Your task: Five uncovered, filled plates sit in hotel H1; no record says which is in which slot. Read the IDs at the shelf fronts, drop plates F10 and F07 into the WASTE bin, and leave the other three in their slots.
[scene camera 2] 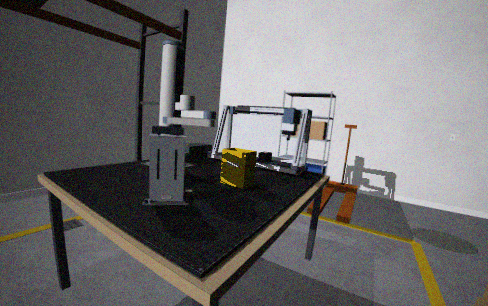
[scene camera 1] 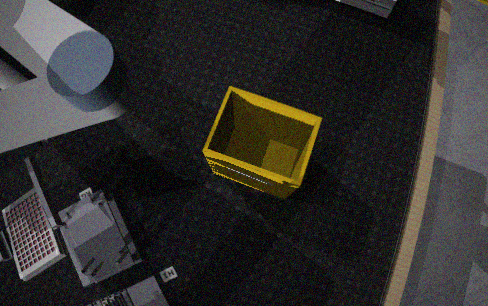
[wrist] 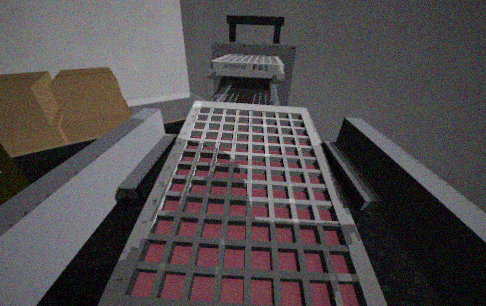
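Seen in the pictures: gripper, fingertip midpoint: (scene camera 1: pixel 30 243) (wrist: pixel 250 129); arm's base, link origin: (scene camera 1: pixel 32 75).
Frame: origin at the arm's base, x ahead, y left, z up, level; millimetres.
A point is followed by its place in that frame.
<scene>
My gripper (scene camera 1: pixel 26 225) (wrist: pixel 250 129) @(x 373, y -313, z 257 mm) is shut on a filled plate (scene camera 1: pixel 31 235) @(x 364, y -304, z 250 mm) (wrist: pixel 262 232) @(x 330, y -286, z 238 mm) with red wells and a pale grid. A finger lies along each long side, and the plate is level and uncovered. Its ID does not show. Ahead in the wrist view stands a grey hotel (wrist: pixel 287 55) @(x 529, y -514, z 281 mm) holding a pale plate (wrist: pixel 245 67) @(x 475, y -386, z 274 mm), with a front label that looks like F61 or F01. A hotel (scene camera 1: pixel 150 295) @(x 528, y -374, z 21 mm) beside the H1 tag (scene camera 1: pixel 168 273) @(x 547, y -317, z 13 mm) shows in part in scene camera 1. The yellow WASTE bin (scene camera 1: pixel 275 104) @(x 649, y 28, z 212 mm) (scene camera 2: pixel 238 171) @(x 686, y -86, z 103 mm) (wrist: pixel 9 177) @(x 686, y -86, z 111 mm) stands upright, its visible interior empty.
A grey stand (scene camera 1: pixel 95 240) @(x 393, y -302, z 72 mm) with a small tag is right of the held plate. The arm (scene camera 1: pixel 30 107) @(x 369, y -133, z 369 mm) (scene camera 2: pixel 169 80) @(x 47, y -58, z 621 mm) reaches in from the upper left in scene camera 1. A gantry machine (scene camera 2: pixel 302 142) @(x 850, y 522, z 260 mm) stands behind the bin. Brown boxes (wrist: pixel 92 105) show at left.
</scene>
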